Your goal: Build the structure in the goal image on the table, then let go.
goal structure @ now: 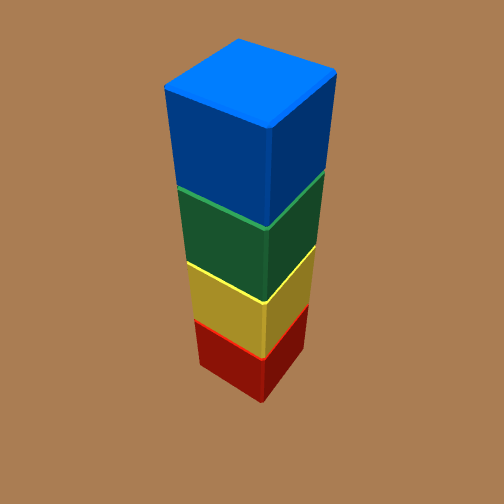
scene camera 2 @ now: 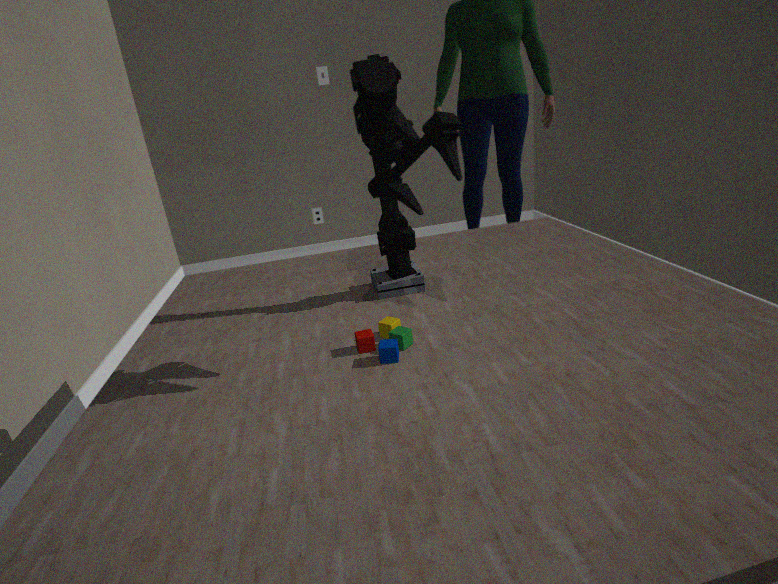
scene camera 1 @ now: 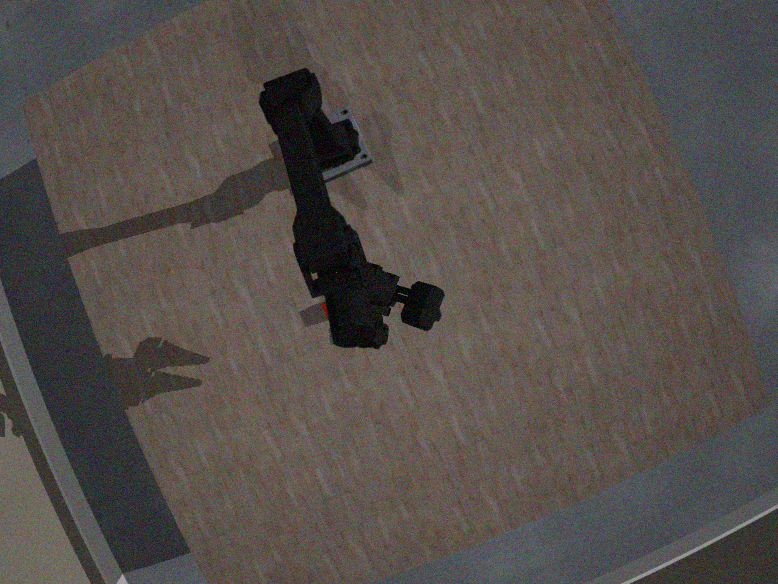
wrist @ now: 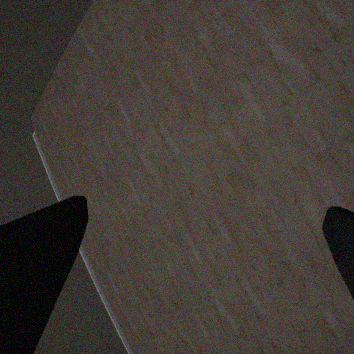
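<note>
Four cubes stand close together on the wood-patterned surface in scene camera 2: a red cube point(scene camera 2: 364, 341) at the left, a yellow cube point(scene camera 2: 389, 325) at the back, a green cube point(scene camera 2: 403, 338) at the right and a blue cube point(scene camera 2: 388, 352) at the front. None is stacked. Whether green touches yellow or blue is hard to tell. In scene camera 1 a sliver of the red cube point(scene camera 1: 325, 308) shows beside the arm, which hides the others. My gripper point(scene camera 2: 441, 196) point(wrist: 208, 213) is open and empty, high above the surface. No cube shows in the wrist view.
The arm's grey base plate point(scene camera 1: 347, 167) point(scene camera 2: 400, 291) stands behind the cubes. Arm shadows fall on the wood-patterned surface point(scene camera 1: 534, 251) point(scene camera 2: 534, 408) at the left. A figure in a green top point(scene camera 2: 493, 56) is at the back. Walls with a pale skirting point(scene camera 2: 270, 254) bound the area.
</note>
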